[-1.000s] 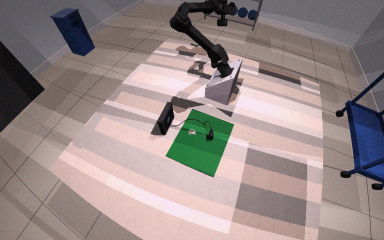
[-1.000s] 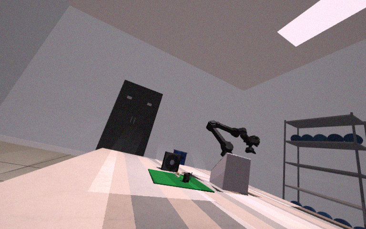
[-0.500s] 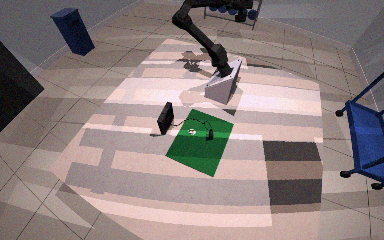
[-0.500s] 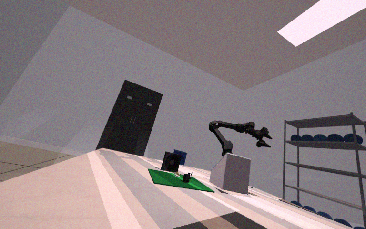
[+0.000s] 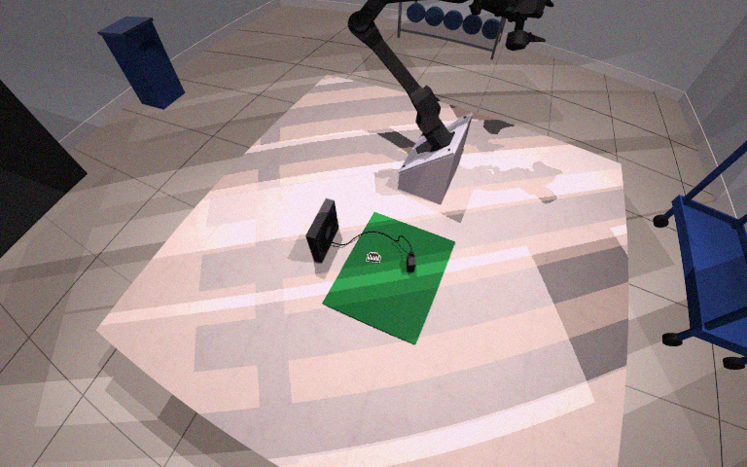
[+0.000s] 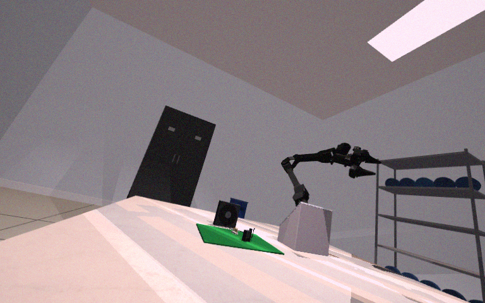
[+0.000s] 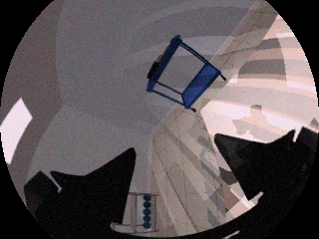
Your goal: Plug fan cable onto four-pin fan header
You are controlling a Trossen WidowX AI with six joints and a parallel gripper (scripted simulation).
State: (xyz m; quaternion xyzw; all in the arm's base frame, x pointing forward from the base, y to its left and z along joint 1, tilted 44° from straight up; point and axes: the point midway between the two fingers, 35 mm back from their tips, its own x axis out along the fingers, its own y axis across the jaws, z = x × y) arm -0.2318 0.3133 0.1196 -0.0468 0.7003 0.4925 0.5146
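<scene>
My gripper tip is 560 mm short of the black plug, 140 mm to the left of it and 430 mm above it. The rest, counted from my gripper tip: green board (590 mm ahead, 170 mm to the right, 470 mm below); then black fan (580 mm ahead, 360 mm to the right, 400 mm below); then four-pin fan header (580 mm ahead, 230 mm to the right, 460 mm below).
</scene>
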